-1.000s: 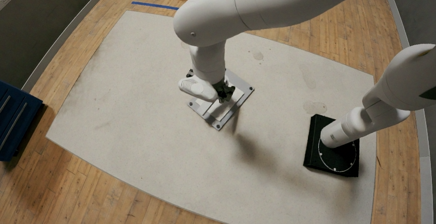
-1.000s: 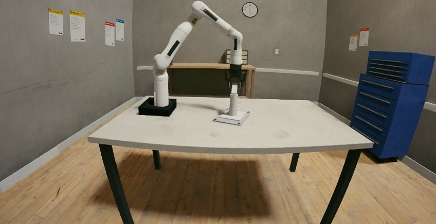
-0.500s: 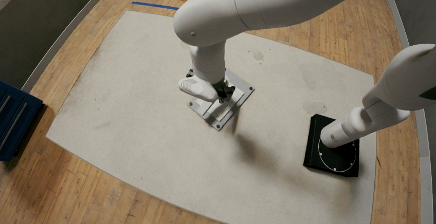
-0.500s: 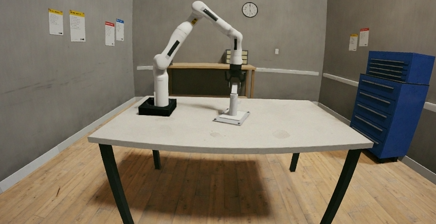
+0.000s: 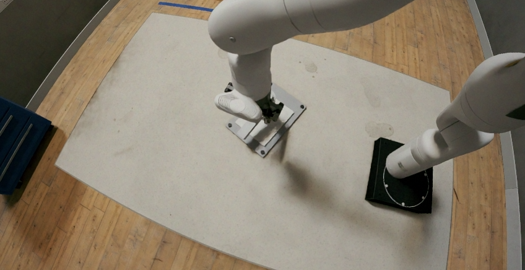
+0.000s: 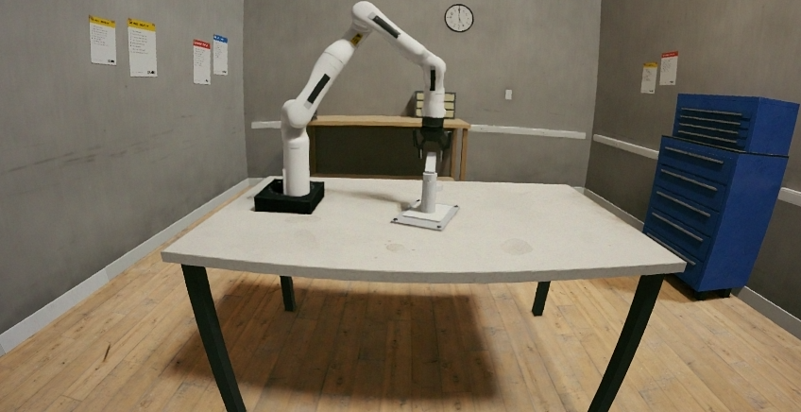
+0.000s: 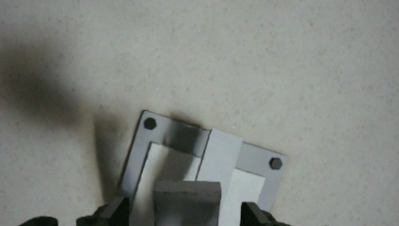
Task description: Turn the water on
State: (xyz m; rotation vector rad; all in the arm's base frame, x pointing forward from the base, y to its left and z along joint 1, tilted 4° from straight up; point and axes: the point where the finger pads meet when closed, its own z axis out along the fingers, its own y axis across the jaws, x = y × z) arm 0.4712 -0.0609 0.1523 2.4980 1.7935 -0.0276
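The tap lever lies 3 cm to the right of my hand, 2 cm below it and 1 cm behind it. The rest, counted from my hand: tap 8 cm below, 5 cm to the right, 1 cm behind.
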